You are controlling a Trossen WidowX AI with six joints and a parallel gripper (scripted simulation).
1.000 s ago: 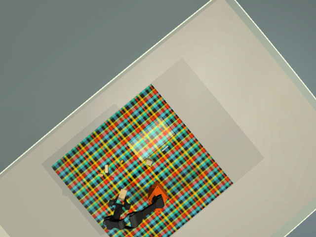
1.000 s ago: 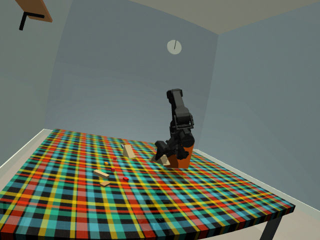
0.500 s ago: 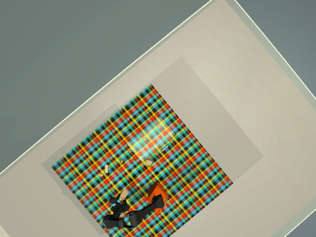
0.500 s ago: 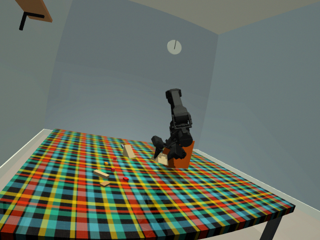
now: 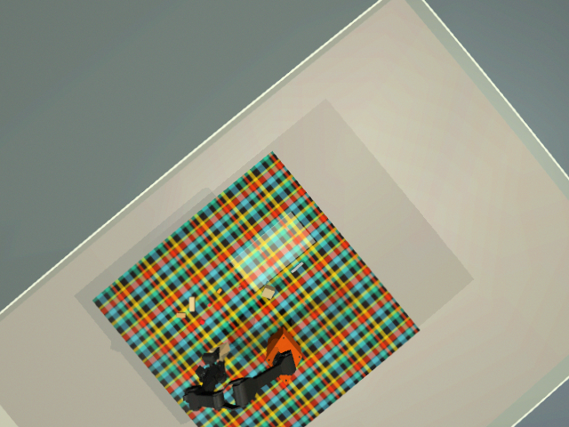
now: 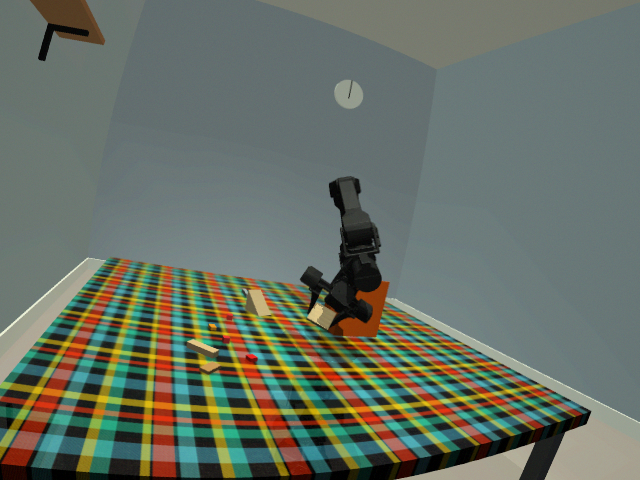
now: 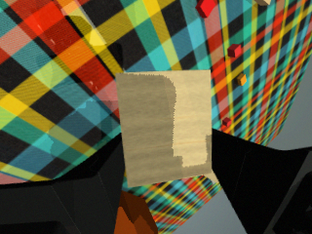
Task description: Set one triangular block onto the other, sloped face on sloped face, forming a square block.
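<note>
Right now my gripper tip is 10 mm below the triangular block and 10 mm past it. From my gripper tip the other things lie so: orange cube (220 mm ahead, 170 mm to the right, 100 mm below).
</note>
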